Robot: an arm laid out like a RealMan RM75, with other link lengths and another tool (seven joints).
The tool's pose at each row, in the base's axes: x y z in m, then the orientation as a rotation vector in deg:
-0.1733 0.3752 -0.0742 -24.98 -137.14 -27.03
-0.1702 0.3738 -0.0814 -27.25 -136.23 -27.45
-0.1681 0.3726 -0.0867 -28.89 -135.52 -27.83
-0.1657 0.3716 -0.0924 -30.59 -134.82 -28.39
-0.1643 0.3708 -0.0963 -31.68 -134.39 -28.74
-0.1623 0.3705 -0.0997 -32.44 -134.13 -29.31
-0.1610 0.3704 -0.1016 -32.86 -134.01 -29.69
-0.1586 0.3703 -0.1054 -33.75 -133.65 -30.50
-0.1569 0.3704 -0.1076 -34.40 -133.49 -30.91
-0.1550 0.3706 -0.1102 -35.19 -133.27 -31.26
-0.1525 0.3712 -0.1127 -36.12 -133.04 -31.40
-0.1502 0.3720 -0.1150 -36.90 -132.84 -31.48
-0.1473 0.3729 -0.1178 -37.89 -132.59 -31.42
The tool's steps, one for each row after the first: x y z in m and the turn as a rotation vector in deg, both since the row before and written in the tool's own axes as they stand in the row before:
-0.0072 -0.0015 0.0029 -0.93 0.24 1.65
-0.0053 -0.0012 0.0021 -0.74 0.20 1.18
-0.0057 -0.0009 0.0023 -0.89 0.16 1.17
-0.0038 -0.0008 0.0016 -0.57 0.08 0.75
-0.0038 0.0001 0.0012 -0.63 0.02 0.41
-0.0022 0.0002 0.0006 -0.40 -0.01 0.20
-0.0043 0.0004 0.0014 -0.84 0.06 0.46
-0.0026 0.0005 0.0007 -0.49 -0.06 0.35
-0.0030 0.0006 0.0010 -0.49 -0.05 0.48
-0.0032 0.0013 0.0008 -0.38 -0.10 0.63
-0.0029 0.0015 0.0009 -0.29 -0.08 0.54
-0.0036 0.0018 0.0010 -0.25 -0.12 0.73

